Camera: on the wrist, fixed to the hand. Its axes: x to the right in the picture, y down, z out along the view.
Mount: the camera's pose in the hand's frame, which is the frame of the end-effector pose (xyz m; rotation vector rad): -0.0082 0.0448 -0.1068 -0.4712 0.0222 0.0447
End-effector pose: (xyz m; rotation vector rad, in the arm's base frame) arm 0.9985 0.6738 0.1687 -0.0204 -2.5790 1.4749
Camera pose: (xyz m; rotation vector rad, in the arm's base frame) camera 1.0198 0.7871 0.1822 -0.1529 -2.8571 0.8398
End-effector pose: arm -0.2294 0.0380 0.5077 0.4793 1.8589 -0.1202
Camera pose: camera -0.3047 0.1103 0.5585 0.1933 1.8209 0.3485
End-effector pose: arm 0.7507 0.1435 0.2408 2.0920 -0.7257 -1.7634
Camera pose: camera 0.8461 0.1020 0.2924 1.7585 -0.3050 -1.6834
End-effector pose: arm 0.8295 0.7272 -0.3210 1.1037 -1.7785 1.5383
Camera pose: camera 0.7838 0.8336 -0.3297 0.8135 -2.0200 1.0640
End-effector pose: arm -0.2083 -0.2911 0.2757 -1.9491 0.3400 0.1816
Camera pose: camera -0.2336 -0.4043 0.2807 -2.4105 0.3801 0.2894
